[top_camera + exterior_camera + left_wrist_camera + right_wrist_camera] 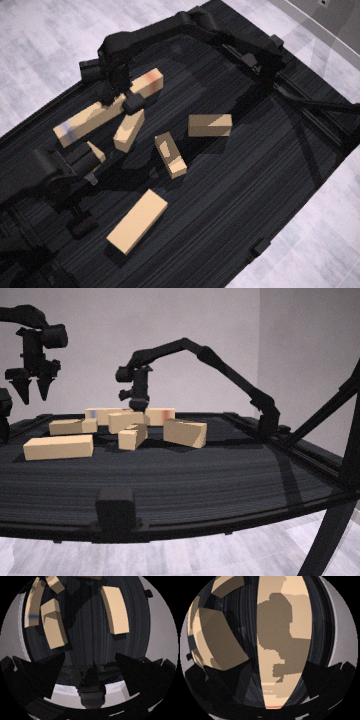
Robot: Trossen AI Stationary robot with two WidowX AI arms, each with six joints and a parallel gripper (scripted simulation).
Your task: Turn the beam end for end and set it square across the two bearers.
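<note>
Right now my right hand is 50 mm to the right of the beam and 10 mm above it.
</note>
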